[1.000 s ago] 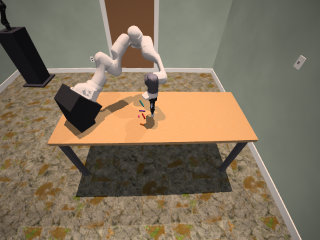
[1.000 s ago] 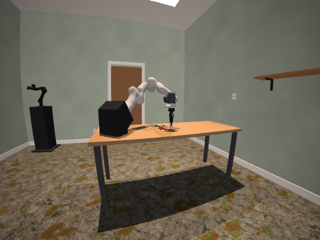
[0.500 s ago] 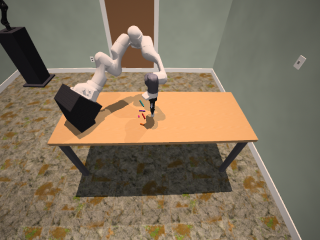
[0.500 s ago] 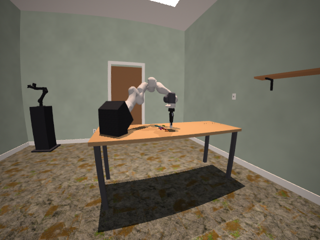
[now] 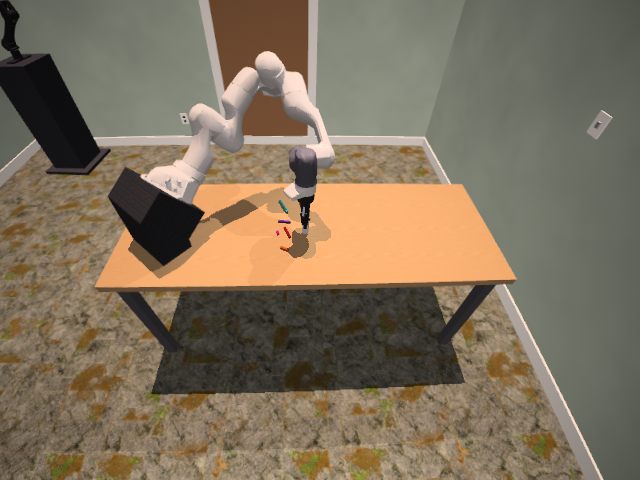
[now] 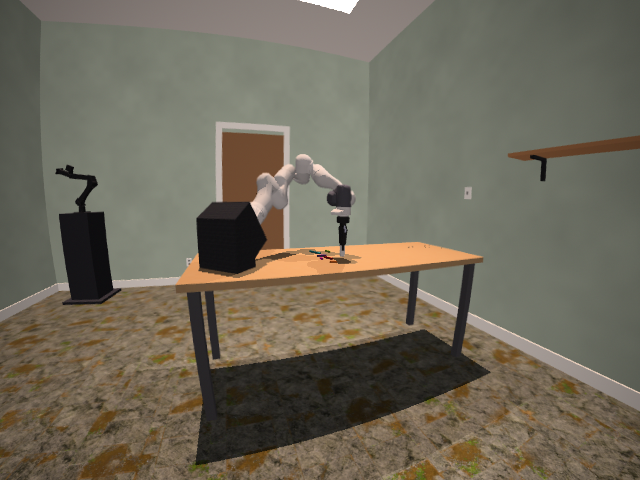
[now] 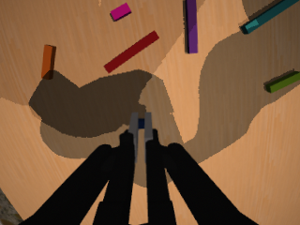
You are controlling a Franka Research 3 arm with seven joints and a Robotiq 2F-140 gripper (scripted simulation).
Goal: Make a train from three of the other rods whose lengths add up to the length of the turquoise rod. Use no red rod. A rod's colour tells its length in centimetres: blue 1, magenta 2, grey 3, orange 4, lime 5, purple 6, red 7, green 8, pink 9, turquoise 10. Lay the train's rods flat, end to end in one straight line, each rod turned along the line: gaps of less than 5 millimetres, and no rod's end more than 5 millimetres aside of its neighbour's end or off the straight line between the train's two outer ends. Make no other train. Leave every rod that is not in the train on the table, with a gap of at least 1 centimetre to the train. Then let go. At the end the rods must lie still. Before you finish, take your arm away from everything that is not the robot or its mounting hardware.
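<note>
The red rod is 9 cm behind my hand and 4 cm below it. The rest, counted from my hand: blue rod (3 cm below); magenta rod (13 cm behind, 1 cm to the right, 4 cm below); purple rod (11 cm behind, 7 cm to the left, 4 cm below).
</note>
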